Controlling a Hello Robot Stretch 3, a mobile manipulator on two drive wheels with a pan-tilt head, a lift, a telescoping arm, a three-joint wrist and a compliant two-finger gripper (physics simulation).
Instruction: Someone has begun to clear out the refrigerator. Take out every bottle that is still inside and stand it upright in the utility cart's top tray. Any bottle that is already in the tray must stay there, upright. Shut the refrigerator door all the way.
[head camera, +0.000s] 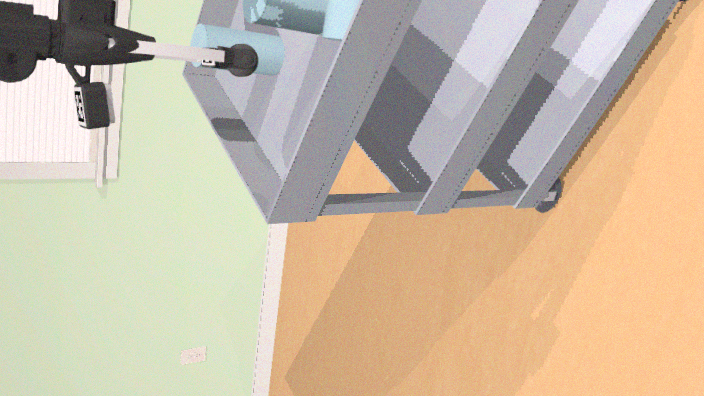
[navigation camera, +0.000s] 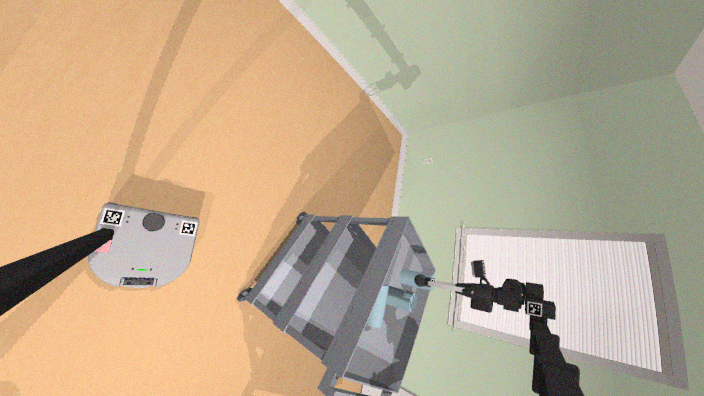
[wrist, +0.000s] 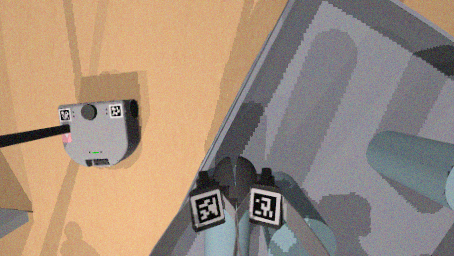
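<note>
Three light-blue bottles are in the utility cart's top tray (head camera: 312, 107) (navigation camera: 375, 367) (wrist: 310, 130). One bottle (head camera: 267, 40) (navigation camera: 407, 276) (wrist: 410, 160) stands upright near the tray's end. A second bottle (head camera: 300, 16) (navigation camera: 400, 298) (wrist: 302, 242) stands upright beside a third bottle (head camera: 339, 20) (navigation camera: 377, 310) (wrist: 219, 242), which lies on its side along the tray wall. My gripper (head camera: 242, 60) (navigation camera: 424, 280) (wrist: 235, 174) is shut, its fingertips together and holding nothing. It is above the tray and covers part of the lying bottle in the wrist view. The refrigerator does not show.
The cart's lower shelves (head camera: 435, 205) (navigation camera: 307, 280) are under the tray. My wheeled base (navigation camera: 145, 250) (wrist: 102, 135) is on the floor, apart from the cart. A green wall (head camera: 125, 275) (navigation camera: 550, 165) with a white-slatted window (head camera: 45, 130) (navigation camera: 600, 280) is behind the gripper.
</note>
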